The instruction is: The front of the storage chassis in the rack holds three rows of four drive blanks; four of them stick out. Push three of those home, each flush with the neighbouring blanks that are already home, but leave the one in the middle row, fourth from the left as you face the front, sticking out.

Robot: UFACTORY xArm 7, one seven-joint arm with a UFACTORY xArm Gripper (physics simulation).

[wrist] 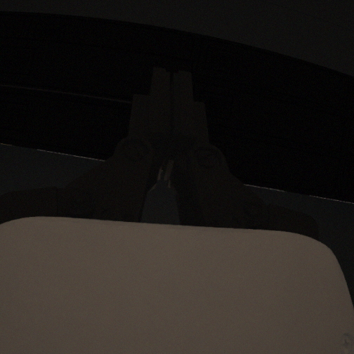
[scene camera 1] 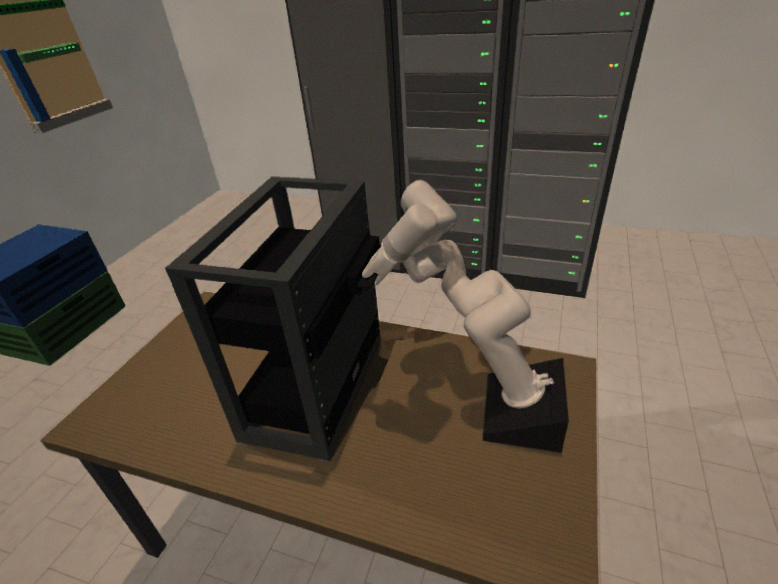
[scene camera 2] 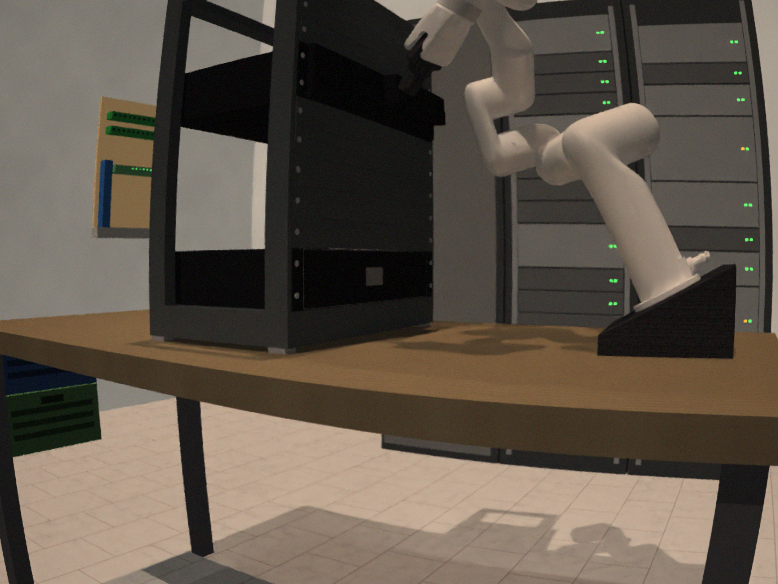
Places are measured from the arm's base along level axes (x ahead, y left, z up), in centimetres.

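Pixels of known places: gripper, fingertip midpoint: (scene camera 1: 362, 286) (scene camera 2: 405, 92); arm's base, link origin: (scene camera 1: 523, 391) (scene camera 2: 668, 295).
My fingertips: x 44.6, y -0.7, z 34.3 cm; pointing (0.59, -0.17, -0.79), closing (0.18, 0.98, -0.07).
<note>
For each thing: its top centre in the pictures, then the offset to it from my fingertips. "pt": a spot on its surface instead. Level surfaces: height alone.
- black storage chassis, surface spot: (scene camera 2: 226, 97) pt dx +22.8, dy +21.3, dz -2.8 cm
- drive blank, top centre: (scene camera 2: 380, 84) (scene camera 1: 341, 264) dx +6.7, dy -4.9, dz +3.3 cm
- wooden table, surface height: dz -42.3 cm
The black storage chassis (scene camera 1: 245, 317) (scene camera 2: 226, 97) sits in the upper part of the dark open-frame rack (scene camera 1: 292, 352) (scene camera 2: 281, 188). Its front faces the arm, and in the wrist view it is a near-black band (wrist: 75, 55). A dark block, seemingly a drive blank (scene camera 2: 390, 85), stands out from the front in scene camera 2. The single blanks and their rows cannot be told apart. My gripper (scene camera 1: 365, 282) (scene camera 2: 409, 89) (wrist: 166, 94) is shut and empty. Its fingertips are at or very near the chassis front, beside that block; contact is too dark to tell.
A lower black unit (scene camera 1: 276, 392) (scene camera 2: 336, 276) is in the rack, with plain dark panels (scene camera 2: 364, 182) above it. The rack and the arm's black wedge base (scene camera 1: 527, 427) (scene camera 2: 678, 333) stand on the wooden table (scene camera 1: 439, 502) (scene camera 2: 502, 383). Tall server cabinets (scene camera 1: 351, 94) stand behind.
</note>
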